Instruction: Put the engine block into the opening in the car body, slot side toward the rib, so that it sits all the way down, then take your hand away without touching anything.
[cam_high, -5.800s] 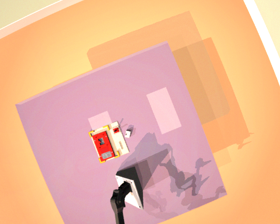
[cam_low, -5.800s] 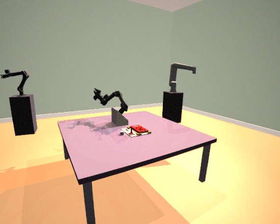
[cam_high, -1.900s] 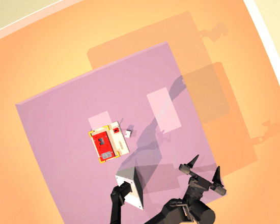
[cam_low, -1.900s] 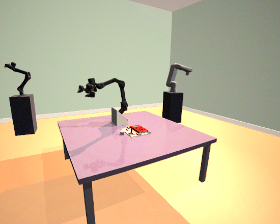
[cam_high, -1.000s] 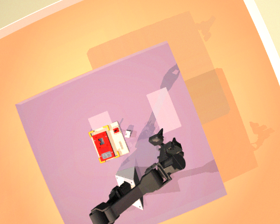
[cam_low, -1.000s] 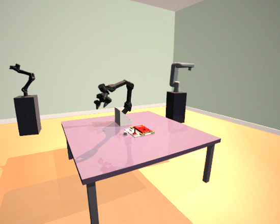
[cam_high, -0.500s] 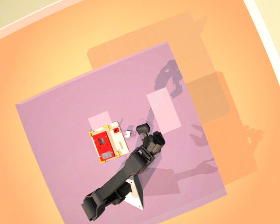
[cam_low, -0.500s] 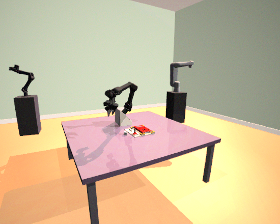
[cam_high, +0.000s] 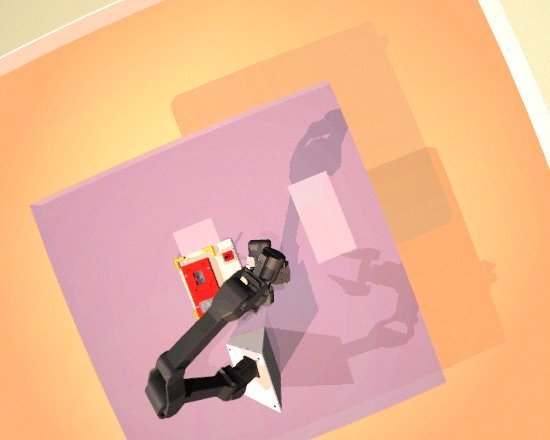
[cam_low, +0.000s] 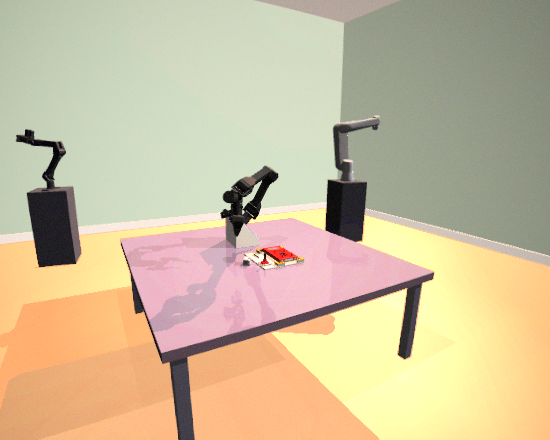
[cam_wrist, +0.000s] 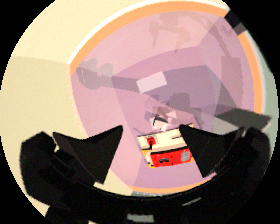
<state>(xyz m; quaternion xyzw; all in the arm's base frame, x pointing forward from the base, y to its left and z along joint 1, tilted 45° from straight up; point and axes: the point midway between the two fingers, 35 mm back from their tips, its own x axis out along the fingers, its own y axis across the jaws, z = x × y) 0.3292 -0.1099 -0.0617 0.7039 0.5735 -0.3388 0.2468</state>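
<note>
Right now the engine block is 10 mm behind my gripper tip, 60 mm to the left of it and 140 mm below it.
</note>
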